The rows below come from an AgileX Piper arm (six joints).
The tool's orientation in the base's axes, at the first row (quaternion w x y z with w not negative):
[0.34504, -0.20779, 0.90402, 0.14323]
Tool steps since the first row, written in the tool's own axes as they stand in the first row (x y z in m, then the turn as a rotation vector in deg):
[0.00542, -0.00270, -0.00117, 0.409, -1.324, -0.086]
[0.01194, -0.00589, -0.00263, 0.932, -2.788, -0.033]
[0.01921, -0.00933, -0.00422, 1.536, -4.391, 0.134]
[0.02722, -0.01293, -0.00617, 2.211, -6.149, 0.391]
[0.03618, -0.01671, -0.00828, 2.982, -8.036, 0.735]
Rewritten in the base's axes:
[-0.00304, -0.00433, -0.00317, 0.303, -1.303, -0.371]
[-0.00676, -0.00950, -0.00694, 0.675, -2.704, -0.935]
[-0.01093, -0.01516, -0.01116, 1.122, -4.203, -1.654]
[-0.01573, -0.02130, -0.01565, 1.645, -5.821, -2.503]
[-0.02118, -0.02793, -0.02069, 2.214, -7.542, -3.496]

